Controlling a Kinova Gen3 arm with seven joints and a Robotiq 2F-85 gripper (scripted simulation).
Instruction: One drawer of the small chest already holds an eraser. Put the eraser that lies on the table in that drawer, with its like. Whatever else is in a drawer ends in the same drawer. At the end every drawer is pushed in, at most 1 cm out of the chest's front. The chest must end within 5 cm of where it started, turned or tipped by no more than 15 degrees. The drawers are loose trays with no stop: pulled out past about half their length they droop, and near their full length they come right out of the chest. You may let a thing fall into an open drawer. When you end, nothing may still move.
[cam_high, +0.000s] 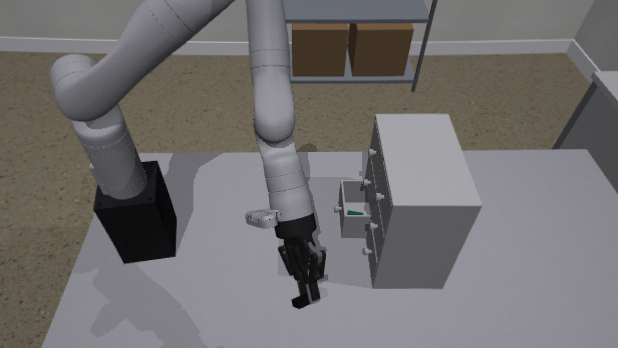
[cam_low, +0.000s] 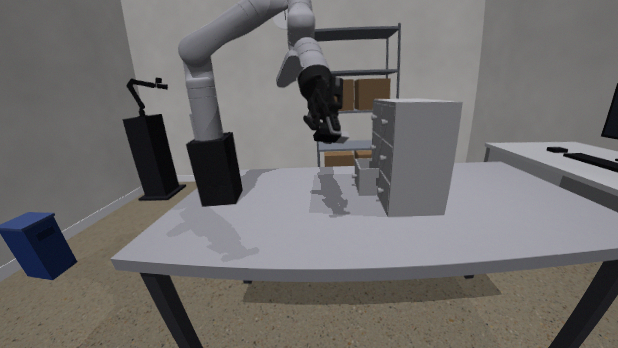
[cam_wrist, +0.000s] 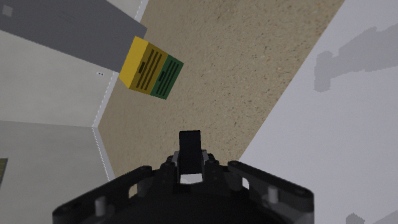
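The black-and-white eraser is 1 cm ahead of my hand, 1 cm to the right of it and 1 cm below it. Round my hand: green eraser: 18 cm ahead, 38 cm to the left, 28 cm below; red thing: 22 cm ahead, 23 cm to the left, 28 cm below.
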